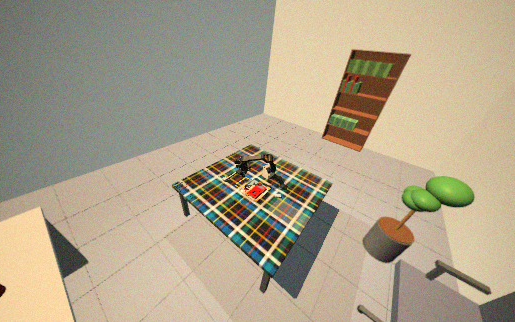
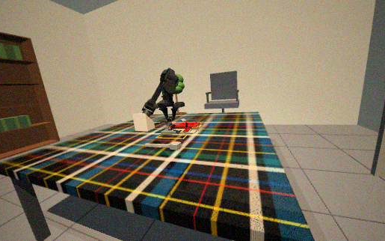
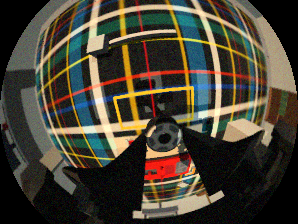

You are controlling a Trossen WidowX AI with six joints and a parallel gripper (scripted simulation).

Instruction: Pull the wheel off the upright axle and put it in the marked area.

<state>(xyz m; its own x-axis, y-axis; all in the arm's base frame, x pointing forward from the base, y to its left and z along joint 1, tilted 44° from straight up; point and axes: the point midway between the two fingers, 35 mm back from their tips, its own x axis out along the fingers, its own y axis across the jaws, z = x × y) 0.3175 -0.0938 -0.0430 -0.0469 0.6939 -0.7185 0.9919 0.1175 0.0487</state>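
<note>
Right now my gripper tip is 100 mm to the right of the upright axle, 70 mm above it and 50 mm short of it. Round my gripper tip: wheel (right at my gripper tip).
</note>
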